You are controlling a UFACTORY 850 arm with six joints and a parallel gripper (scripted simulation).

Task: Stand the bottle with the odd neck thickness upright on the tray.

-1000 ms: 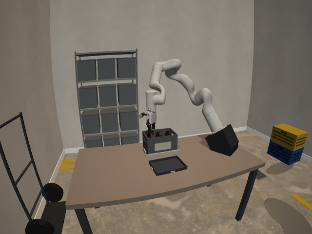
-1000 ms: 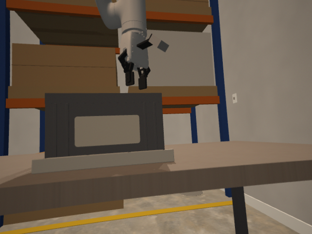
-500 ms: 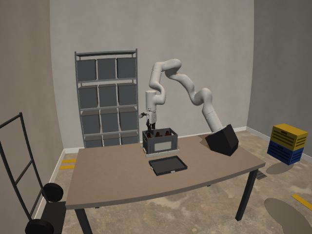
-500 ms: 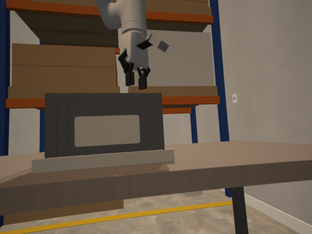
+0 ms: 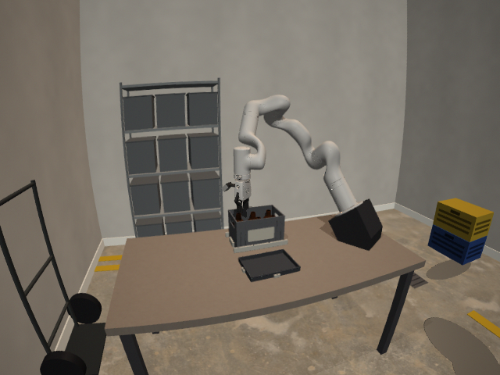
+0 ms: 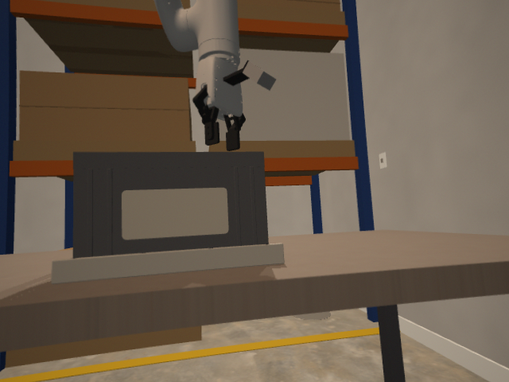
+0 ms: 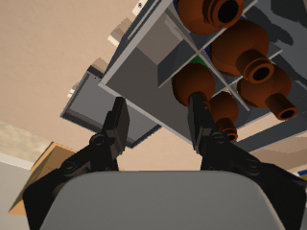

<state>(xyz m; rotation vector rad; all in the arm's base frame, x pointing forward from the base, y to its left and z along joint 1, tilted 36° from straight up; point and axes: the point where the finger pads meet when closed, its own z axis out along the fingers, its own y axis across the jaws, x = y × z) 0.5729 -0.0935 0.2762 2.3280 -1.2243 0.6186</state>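
The dark grey crate lies 15 cm below my hand, 9 cm behind it and 2 cm to the right of it. Also, from my hand: black tray (25 cm to the left, 22 cm below); bottle (19 cm behind, 15 cm below, 4 cm to the right).
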